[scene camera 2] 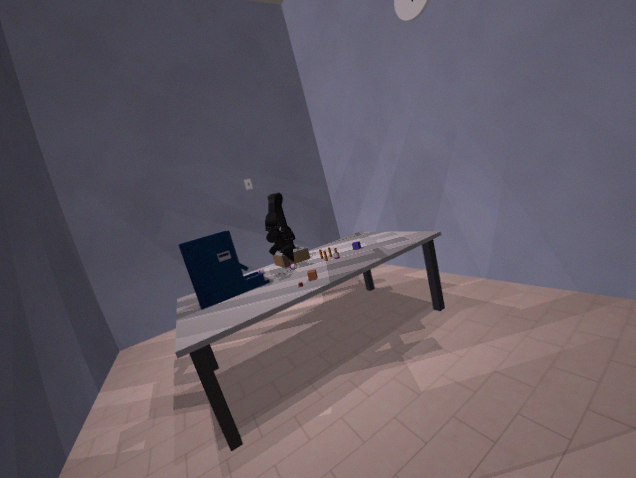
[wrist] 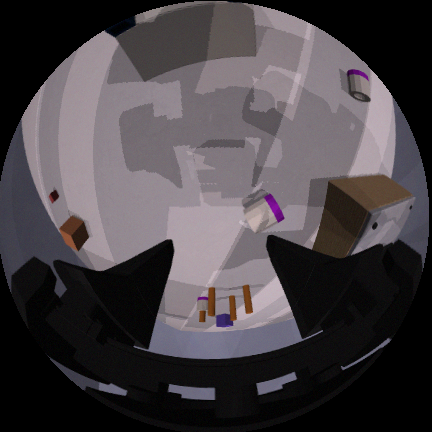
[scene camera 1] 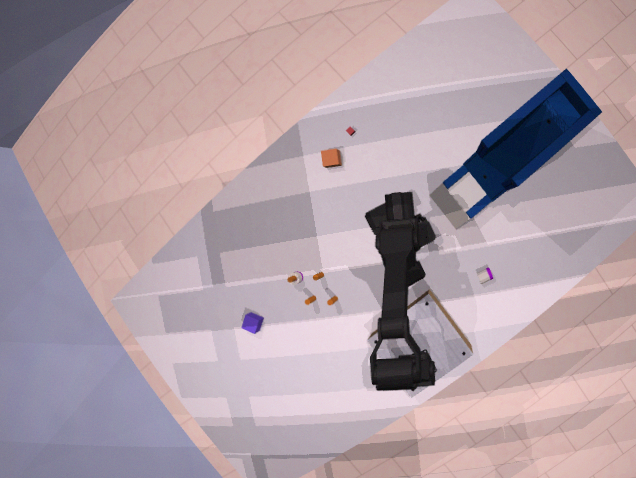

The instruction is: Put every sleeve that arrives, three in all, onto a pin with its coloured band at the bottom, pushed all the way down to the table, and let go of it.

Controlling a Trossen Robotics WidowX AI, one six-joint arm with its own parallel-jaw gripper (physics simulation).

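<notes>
One white sleeve [scene camera 1: 298,277] [wrist: 202,303] with a purple band is on an orange pin [scene camera 1: 292,279] [wrist: 202,316], band at the table end. Three bare orange pins stand beside it, one of them [scene camera 1: 310,300] [wrist: 211,301] showing in both views. A second sleeve [wrist: 259,217] lies on its side on the table, band pointing away from the pins; the arm hides it in scene camera 1. A third sleeve [scene camera 1: 483,275] [wrist: 359,86] lies on its side farther off, beyond the brown box. My gripper [wrist: 220,243] is open and empty, above the table near the second sleeve, which shows beyond the right finger's tip.
A blue chute [scene camera 1: 524,110] [scene camera 2: 213,269] stands at one end of the table. A brown box [scene camera 1: 451,321] [wrist: 345,215] with a pale top is beside the arm. An orange cube [scene camera 1: 330,157] [wrist: 74,233], a small red cube [scene camera 1: 350,131] [wrist: 53,196] and a purple cube [scene camera 1: 252,322] [wrist: 224,320] are on the table.
</notes>
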